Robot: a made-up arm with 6 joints. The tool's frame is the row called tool. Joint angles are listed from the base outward. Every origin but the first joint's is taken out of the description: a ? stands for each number. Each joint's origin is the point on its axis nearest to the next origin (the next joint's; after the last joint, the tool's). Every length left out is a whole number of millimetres.
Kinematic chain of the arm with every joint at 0, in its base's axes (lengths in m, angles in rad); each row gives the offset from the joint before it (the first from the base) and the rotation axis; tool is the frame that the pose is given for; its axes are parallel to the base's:
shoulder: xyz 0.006 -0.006 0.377 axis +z
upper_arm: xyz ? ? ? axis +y
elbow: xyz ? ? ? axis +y
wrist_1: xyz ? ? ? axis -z
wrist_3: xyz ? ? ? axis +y
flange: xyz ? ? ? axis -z
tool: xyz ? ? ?
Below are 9 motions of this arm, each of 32 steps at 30 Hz.
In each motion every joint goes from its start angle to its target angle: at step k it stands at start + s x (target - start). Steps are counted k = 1, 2, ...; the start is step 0. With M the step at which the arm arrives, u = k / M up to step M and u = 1 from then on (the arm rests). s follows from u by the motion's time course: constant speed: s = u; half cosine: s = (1 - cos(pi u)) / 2; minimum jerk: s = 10 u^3 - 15 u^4 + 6 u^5.
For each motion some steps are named. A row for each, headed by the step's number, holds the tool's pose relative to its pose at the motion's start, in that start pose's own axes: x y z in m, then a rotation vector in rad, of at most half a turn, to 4 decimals.
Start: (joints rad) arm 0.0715 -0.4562 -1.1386 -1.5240 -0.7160 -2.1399
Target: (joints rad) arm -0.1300 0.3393 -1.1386 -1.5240 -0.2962 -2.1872
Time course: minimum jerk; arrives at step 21
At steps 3, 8, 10, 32:
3: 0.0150 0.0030 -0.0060 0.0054 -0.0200 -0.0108
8: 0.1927 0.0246 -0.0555 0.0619 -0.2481 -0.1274
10: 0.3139 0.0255 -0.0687 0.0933 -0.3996 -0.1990
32: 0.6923 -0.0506 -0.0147 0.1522 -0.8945 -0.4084

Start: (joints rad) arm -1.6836 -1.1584 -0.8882 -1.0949 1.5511 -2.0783
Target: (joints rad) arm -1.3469 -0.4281 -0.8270 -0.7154 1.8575 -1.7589
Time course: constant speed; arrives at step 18
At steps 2, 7, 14, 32:
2: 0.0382 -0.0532 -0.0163 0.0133 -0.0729 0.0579
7: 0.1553 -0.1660 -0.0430 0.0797 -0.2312 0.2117
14: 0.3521 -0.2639 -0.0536 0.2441 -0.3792 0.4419
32: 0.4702 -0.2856 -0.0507 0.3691 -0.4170 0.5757

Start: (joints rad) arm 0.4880 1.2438 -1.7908 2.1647 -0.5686 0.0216
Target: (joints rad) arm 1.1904 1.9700 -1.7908 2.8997 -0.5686 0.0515
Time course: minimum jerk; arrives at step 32
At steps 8, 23, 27, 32:
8: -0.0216 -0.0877 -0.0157 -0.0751 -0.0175 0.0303
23: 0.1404 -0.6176 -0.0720 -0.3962 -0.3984 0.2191
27: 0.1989 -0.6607 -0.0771 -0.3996 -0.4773 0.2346
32: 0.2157 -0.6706 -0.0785 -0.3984 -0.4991 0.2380

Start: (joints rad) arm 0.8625 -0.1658 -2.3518 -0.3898 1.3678 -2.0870
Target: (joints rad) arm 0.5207 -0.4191 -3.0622 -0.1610 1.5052 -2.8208
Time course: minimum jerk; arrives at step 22
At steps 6, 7, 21, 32:
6: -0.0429 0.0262 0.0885 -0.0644 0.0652 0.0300
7: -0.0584 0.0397 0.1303 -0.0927 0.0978 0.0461
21: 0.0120 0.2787 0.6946 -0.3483 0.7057 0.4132
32: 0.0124 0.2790 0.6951 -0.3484 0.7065 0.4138

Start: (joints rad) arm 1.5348 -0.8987 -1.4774 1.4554 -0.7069 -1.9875
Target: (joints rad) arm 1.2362 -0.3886 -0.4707 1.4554 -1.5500 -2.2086
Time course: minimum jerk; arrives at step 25
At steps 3, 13, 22, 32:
3: -0.0126 0.0070 -0.0016 -0.0055 0.0184 0.0198
13: -0.4700 0.0913 0.0753 -0.2284 0.6217 0.8233
22: -0.7091 -0.0183 0.2998 -0.3809 1.0076 1.6144
32: -0.7131 -0.0228 0.3082 -0.3840 1.0173 1.6411

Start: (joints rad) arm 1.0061 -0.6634 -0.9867 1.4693 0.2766 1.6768
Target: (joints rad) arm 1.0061 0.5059 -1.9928 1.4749 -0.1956 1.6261
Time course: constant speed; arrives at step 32
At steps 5, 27, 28, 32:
5: -0.0009 0.0280 -0.0495 0.0733 -0.0171 0.0010
27: 0.1209 0.1422 -0.2578 0.3944 -0.1041 0.0268
28: 0.1310 0.1466 -0.2653 0.4089 -0.1085 0.0288
32: 0.1750 0.1629 -0.2925 0.4668 -0.1263 0.0374

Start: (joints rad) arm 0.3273 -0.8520 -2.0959 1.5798 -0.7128 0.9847
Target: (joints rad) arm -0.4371 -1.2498 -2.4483 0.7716 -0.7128 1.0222
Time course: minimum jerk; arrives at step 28
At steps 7, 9, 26, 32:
7: -0.0779 0.0533 0.0333 0.1029 0.1289 0.0680
9: -0.1451 0.0923 0.0740 0.1912 0.2398 0.1275
26: -0.5278 0.0769 0.7957 0.9806 1.2497 0.6279
32: -0.5279 0.0756 0.7993 0.9838 1.2538 0.6295

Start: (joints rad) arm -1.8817 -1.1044 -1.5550 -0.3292 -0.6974 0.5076
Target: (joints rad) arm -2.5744 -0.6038 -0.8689 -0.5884 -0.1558 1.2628
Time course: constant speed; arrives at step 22
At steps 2, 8, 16, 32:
2: -0.1001 -0.0125 0.0067 -0.0380 0.1657 -0.0113
8: -0.3672 -0.1043 0.1051 -0.2589 0.6236 -0.0282
16: -0.5708 -0.3046 0.3865 -0.7735 1.0863 -0.0023
32: -0.5741 -0.4455 0.6625 -1.2847 1.2773 0.0606

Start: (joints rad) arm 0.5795 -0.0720 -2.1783 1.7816 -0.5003 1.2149
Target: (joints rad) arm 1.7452 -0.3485 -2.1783 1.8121 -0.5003 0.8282
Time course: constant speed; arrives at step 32
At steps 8, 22, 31, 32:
8: -0.0558 -0.1317 0.0698 -0.2416 0.0191 -0.0876
22: -0.1782 -0.2579 0.2244 -0.6343 0.0730 -0.2775
31: -0.2563 -0.2735 0.3165 -0.8639 0.1130 -0.4246
32: -0.2643 -0.2726 0.3255 -0.8882 0.1174 -0.4421

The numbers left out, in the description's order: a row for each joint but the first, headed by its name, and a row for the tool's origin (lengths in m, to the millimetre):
upper_arm: 0.021 -0.019 0
elbow: 0.062 0 0.326
wrist_1: 0.127 0 -0.612
wrist_3: 0.024 -0.023 0
flange: 0.098 0 -0.162
tool: -0.005 0.014 0

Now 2 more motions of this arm.
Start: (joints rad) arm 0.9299 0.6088 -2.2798 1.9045 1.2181 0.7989
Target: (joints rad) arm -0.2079 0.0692 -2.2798 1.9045 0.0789 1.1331
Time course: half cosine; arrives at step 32
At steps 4, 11, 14, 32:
4: -0.0148 0.0334 0.0387 0.0611 -0.0479 0.0202
11: -0.1462 0.1865 0.2791 0.4423 -0.3044 0.1430
14: -0.2596 0.2371 0.4226 0.6873 -0.4343 0.2243
32: -0.8809 0.0891 0.7907 1.7749 -0.6959 0.7170

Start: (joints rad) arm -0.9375 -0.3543 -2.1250 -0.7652 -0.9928 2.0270
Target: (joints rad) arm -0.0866 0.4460 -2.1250 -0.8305 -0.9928 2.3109
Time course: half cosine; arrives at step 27
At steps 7, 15, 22, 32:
7: -0.0483 -0.1007 0.0122 -0.0285 -0.0066 -0.2199
15: -0.3260 -0.2796 0.0172 -0.0914 0.0598 -0.8229
22: -0.6255 -0.2671 0.0121 -0.1320 0.2003 -1.2696
32: -0.7024 -0.2407 0.0135 -0.1419 0.2482 -1.3758

